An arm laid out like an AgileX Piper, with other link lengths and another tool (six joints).
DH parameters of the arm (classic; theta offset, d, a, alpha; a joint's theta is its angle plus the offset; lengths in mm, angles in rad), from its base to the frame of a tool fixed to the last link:
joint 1: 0 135.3 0 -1.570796
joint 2: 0.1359 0 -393.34 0
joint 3: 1.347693 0 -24.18 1.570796
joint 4: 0 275.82 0 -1.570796
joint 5: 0 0 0 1.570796
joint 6: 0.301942 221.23 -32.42 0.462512
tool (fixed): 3.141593 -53.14 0 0
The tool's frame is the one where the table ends.
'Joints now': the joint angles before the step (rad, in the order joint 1, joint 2, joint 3, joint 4, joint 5, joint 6). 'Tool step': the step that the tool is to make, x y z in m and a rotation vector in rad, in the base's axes. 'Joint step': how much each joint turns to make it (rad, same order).
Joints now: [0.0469, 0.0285, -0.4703, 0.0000, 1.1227, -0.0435]
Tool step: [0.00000, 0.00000, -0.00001, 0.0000, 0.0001, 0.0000]
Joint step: [0.0000, 0.0000, 0.0000, 0.0000, 0.0001, 0.0000]
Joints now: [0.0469, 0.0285, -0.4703, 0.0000, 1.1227, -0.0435]
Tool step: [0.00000, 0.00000, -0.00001, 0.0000, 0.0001, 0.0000]
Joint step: [0.0000, 0.0000, 0.0000, 0.0000, 0.0001, 0.0000]
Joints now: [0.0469, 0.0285, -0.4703, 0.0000, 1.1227, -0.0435]
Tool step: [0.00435, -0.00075, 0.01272, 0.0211, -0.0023, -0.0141]
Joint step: [0.0000, 0.0357, -0.0272, 0.0000, -0.0118, 0.0253]
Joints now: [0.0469, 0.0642, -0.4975, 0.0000, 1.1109, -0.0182]
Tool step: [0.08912, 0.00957, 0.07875, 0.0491, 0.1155, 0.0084]
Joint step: [0.0001, 0.4290, -0.1944, 0.0472, -0.1218, 0.0126]
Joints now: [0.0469, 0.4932, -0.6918, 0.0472, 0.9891, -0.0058]
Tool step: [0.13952, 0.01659, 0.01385, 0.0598, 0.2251, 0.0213]
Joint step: [-0.0001, 0.4848, -0.1985, 0.0843, -0.0629, -0.0206]
